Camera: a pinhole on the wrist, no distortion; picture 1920 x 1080 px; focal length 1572.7 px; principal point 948.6 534.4 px. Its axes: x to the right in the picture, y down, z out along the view. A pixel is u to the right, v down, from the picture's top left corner.
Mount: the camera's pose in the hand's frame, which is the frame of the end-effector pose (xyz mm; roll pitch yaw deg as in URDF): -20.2 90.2 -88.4 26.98 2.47 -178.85
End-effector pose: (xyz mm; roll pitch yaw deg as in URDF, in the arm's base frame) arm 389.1 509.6 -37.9 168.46 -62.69 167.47
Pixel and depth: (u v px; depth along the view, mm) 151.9 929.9 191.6
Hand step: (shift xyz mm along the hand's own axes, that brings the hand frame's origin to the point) 67.6 136.0 108.2
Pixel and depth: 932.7 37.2 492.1
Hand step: -38.3 451.8 279.4
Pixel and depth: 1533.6 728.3 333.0
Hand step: -159.8 201.9 221.4
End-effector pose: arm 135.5 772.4 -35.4 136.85 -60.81 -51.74
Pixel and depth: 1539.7 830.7 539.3
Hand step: -248.5 239.8 429.1
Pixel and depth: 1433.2 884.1 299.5
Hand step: -126.7 164.6 204.5
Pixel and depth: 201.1 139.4 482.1
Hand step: 186.0 421.0 295.8
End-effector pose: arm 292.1 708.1 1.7 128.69 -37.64 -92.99
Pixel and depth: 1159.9 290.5 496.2
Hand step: -110.2 382.1 315.6
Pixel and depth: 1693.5 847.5 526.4
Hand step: -294.4 230.1 417.0
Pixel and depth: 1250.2 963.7 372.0
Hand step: -109.3 166.7 285.8
